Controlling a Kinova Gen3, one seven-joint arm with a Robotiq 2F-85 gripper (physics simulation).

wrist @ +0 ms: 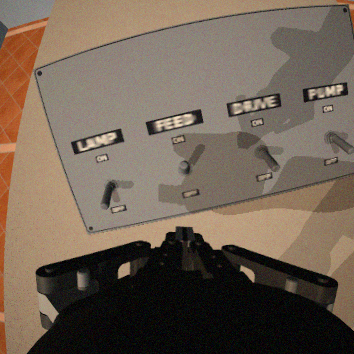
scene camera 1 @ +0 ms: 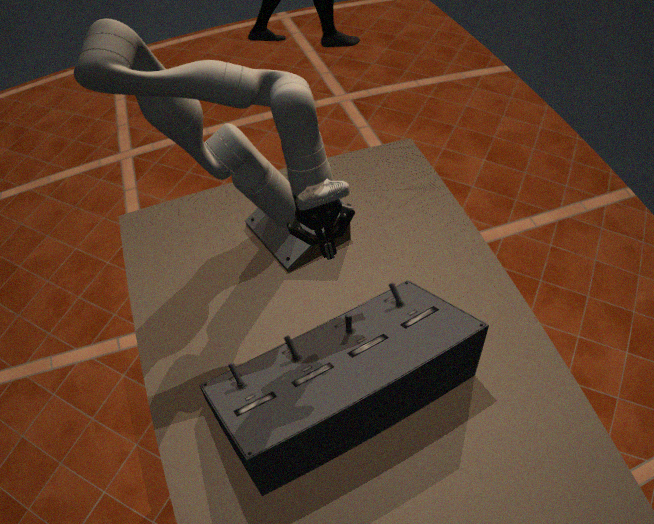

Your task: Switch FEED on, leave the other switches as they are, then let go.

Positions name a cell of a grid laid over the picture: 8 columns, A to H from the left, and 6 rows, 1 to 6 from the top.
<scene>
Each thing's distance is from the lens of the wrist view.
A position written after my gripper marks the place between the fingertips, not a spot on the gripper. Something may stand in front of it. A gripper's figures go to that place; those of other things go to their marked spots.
my gripper (wrist: E5): 17 cm
grey switch box (wrist: E2): 31 cm
</scene>
